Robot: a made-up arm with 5 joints.
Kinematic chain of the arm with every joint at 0, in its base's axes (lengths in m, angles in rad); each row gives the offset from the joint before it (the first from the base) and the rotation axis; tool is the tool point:
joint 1: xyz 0 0 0.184 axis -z
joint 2: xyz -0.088 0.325 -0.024 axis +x
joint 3: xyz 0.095 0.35 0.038 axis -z
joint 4: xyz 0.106 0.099 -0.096 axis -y
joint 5: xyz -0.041 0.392 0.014 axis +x
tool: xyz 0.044 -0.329 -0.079
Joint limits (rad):
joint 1: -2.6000..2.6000
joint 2: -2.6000..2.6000
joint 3: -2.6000..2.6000
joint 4: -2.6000..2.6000
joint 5: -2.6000..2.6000
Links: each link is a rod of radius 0.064 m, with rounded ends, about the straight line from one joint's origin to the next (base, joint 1, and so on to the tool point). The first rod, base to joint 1, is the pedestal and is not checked.
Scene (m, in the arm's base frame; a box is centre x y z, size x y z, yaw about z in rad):
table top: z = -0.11
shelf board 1: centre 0.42 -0.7 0.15 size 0.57 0.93 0.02 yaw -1
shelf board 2: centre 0.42 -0.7 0.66 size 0.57 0.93 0.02 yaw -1
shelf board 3: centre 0.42 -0.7 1.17 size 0.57 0.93 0.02 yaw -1
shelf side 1: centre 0.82 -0.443 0.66 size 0.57 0.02 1.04 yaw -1
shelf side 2: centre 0.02 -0.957 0.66 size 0.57 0.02 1.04 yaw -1
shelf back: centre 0.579 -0.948 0.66 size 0.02 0.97 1.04 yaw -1
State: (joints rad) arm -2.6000 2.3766 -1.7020 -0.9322 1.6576
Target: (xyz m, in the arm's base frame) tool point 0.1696 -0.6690 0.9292
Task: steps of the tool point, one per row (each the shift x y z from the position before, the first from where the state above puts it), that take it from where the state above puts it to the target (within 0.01 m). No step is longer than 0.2 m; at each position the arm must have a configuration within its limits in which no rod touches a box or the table.
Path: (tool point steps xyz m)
1: -0.0789 0.0532 0.0037
2: -0.0636 0.0745 0.0022
3: -0.0430 0.0907 -0.0008
4: -0.0192 0.1004 -0.0051
5: 0.0110 -0.0622 0.0878
6: -0.0005 -0.0424 0.1170
7: -0.0281 -0.0104 0.1424
8: -0.0658 0.0332 0.1535
9: 0.0360 -0.1036 0.0171
10: 0.0594 -0.0938 -0.0009
11: 0.0801 -0.0759 -0.0162

